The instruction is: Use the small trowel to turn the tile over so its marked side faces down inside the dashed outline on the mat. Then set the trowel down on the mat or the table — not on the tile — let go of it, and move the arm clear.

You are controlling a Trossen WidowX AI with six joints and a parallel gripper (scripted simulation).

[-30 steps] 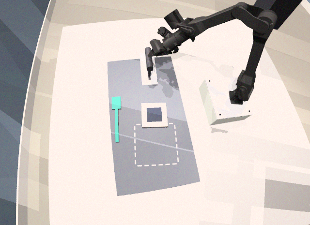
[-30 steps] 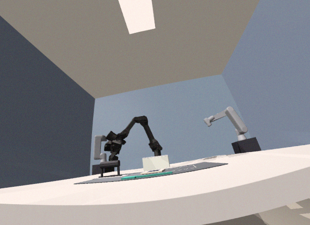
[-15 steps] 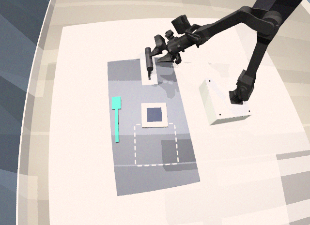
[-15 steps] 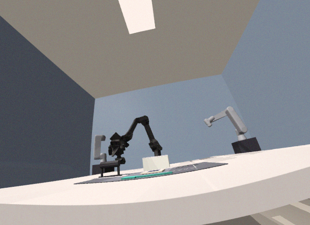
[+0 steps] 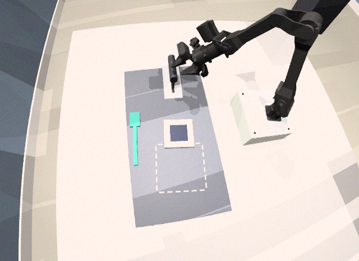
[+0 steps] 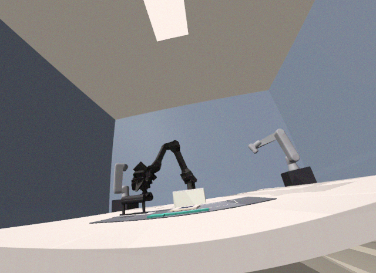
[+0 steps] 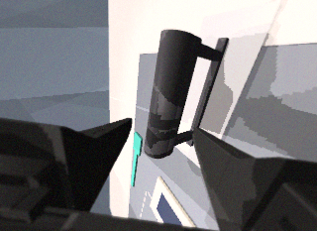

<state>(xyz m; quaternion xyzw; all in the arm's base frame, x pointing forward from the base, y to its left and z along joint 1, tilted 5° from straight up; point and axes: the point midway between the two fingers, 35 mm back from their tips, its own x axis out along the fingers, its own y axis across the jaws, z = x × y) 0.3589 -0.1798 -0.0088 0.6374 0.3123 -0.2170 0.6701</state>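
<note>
Now: the dark-handled float 10 mm ahead of my gripper tip and 40 mm below it. The rest, counted from my gripper tip: teal trowel 150 mm ahead, 240 mm to the left, 80 mm below; tile 20 mm behind, 240 mm to the left, 80 mm below.
</note>
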